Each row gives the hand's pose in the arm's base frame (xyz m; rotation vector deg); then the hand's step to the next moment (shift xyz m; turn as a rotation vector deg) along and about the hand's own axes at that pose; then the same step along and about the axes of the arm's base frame.
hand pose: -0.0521 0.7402 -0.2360 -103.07 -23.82 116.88
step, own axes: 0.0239 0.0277 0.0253 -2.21 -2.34 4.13
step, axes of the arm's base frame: -0.0300 -0.0123 -0.0304 -3.65 1.15 3.57
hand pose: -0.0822 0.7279 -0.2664 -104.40 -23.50 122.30
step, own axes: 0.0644 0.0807 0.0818 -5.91 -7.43 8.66
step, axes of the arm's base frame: -0.0939 -0.0490 -0.0783 -7.35 4.20 9.66
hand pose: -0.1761 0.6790 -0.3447 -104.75 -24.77 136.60
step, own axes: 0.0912 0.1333 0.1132 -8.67 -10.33 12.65
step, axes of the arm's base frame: -0.1215 -0.1220 -0.0962 -10.69 5.63 14.00
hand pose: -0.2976 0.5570 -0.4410 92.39 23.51 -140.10
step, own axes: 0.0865 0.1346 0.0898 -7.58 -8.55 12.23
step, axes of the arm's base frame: -0.0715 -0.1567 -0.0633 -10.21 4.09 12.61
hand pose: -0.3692 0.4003 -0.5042 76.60 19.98 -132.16
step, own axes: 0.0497 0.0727 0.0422 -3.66 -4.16 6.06
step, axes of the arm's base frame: -0.0170 -0.0937 -0.0216 -5.06 1.93 6.17
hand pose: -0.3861 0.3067 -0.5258 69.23 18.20 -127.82
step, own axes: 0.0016 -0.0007 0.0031 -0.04 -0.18 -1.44
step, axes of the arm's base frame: -0.0032 -0.0015 0.0004 0.90 0.82 -0.79
